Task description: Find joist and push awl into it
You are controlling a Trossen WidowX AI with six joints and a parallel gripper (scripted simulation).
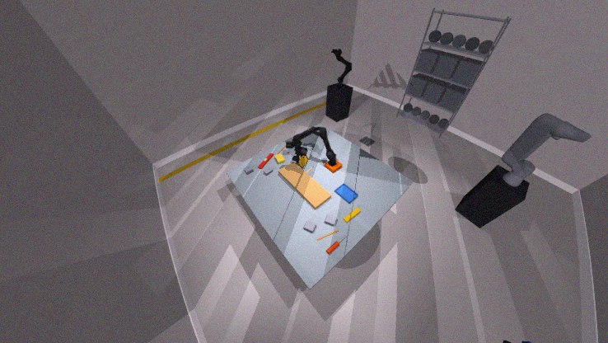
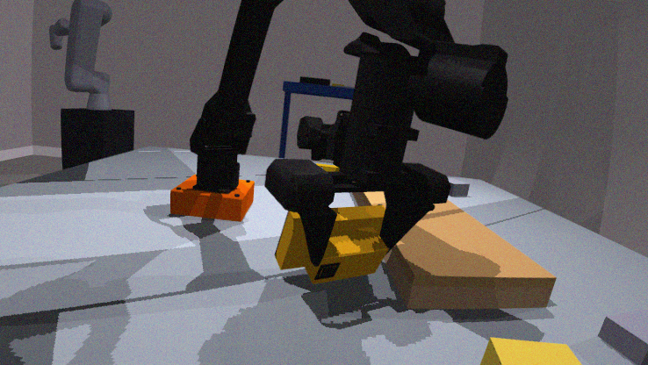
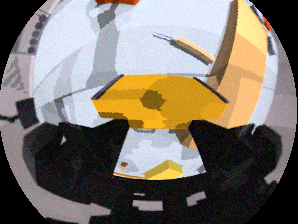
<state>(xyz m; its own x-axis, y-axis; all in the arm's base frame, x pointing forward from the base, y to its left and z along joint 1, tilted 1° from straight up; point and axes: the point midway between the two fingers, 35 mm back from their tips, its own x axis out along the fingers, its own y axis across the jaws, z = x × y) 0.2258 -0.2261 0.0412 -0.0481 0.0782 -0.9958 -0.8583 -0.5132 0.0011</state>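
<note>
The awl lies 13 cm to the left of my gripper tip, 3 cm below it and 3 cm behind it. From my gripper tip the other things lie so: green square light: 2 cm to the right, 2 cm behind, 1 cm below; yellow stud finder: 2 cm behind; yellow block: 17 cm to the right, 14 cm ahead, 2 cm below.
</note>
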